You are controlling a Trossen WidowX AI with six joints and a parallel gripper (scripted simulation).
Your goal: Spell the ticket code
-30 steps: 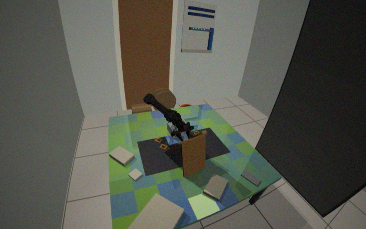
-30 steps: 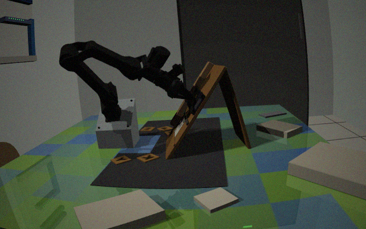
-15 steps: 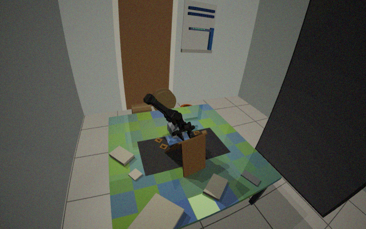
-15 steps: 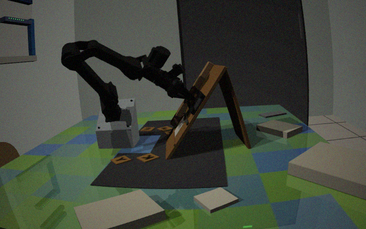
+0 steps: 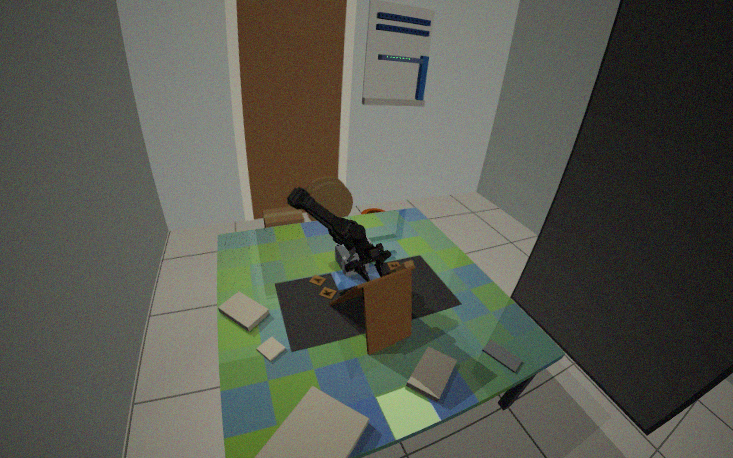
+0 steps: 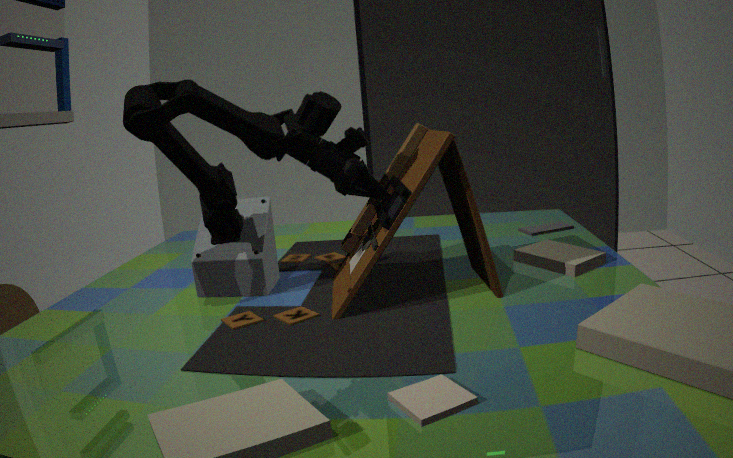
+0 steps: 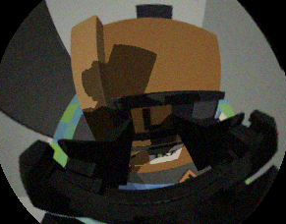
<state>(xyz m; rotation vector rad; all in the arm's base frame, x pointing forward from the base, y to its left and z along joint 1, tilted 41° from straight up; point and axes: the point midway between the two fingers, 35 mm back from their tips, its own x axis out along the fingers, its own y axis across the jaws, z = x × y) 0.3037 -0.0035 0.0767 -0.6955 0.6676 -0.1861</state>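
My gripper tip is now right at the orange letter tile marked l. Also, from my gripper tip: dark mat (170 mm below, 130 mm behind, 30 mm to the left); then white ticket (90 mm below, 60 mm behind, 30 mm to the right); then orange letter tile marked f (230 mm to the left, 170 mm below, 140 mm behind).
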